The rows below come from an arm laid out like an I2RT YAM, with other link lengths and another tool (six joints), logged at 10 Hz.
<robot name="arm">
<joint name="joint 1" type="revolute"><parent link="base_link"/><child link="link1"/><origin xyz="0 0 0.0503" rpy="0 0 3.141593"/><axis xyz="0 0 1"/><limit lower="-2.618" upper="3.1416"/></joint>
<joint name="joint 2" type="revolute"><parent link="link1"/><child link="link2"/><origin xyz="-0.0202 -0.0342 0.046" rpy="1.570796 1.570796 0"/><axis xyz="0 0 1"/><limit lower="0" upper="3.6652"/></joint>
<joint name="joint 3" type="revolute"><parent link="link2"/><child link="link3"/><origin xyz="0 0.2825 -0.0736" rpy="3.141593 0 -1.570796"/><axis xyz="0 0 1"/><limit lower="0" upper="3.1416"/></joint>
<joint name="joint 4" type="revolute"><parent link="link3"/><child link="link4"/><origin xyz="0.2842 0.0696 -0.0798" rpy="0 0 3.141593"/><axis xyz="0 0 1"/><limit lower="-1.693" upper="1.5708"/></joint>
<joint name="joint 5" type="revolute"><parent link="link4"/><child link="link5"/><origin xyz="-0.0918 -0.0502 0.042" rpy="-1.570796 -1.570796 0"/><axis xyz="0 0 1"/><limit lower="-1.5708" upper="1.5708"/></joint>
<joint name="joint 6" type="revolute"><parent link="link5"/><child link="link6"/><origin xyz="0 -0.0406 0.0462" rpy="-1.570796 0 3.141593"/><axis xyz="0 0 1"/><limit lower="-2.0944" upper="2.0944"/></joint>
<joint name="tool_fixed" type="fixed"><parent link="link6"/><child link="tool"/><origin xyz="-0.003 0.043 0.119" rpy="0 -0.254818 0.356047"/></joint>
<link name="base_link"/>
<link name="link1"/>
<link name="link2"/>
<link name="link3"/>
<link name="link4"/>
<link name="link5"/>
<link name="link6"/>
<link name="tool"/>
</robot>
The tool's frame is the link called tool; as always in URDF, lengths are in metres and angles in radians.
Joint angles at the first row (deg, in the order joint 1, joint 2, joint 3, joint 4, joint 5, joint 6):
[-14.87 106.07 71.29 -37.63 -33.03 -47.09]
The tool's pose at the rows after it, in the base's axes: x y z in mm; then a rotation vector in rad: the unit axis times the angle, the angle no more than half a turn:
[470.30 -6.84 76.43 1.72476 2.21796 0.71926]
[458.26 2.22 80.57 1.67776 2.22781 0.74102]
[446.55 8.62 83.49 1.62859 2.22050 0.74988]
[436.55 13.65 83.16 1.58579 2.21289 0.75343]
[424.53 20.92 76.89 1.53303 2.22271 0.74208]
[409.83 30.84 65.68 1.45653 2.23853 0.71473]
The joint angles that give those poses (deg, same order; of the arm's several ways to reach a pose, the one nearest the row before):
[-14.45 103.52 68.34 -36.66 -33.19 -47.78]
[-13.91 100.58 65.06 -35.42 -33.75 -48.83]
[-13.46 97.23 61.16 -33.10 -33.58 -49.54]
[-13.06 94.54 57.61 -30.68 -33.26 -50.17]
[-12.29 92.30 53.85 -28.35 -32.43 -51.48]
[-10.94 89.83 49.10 -25.03 -30.73 -53.35]

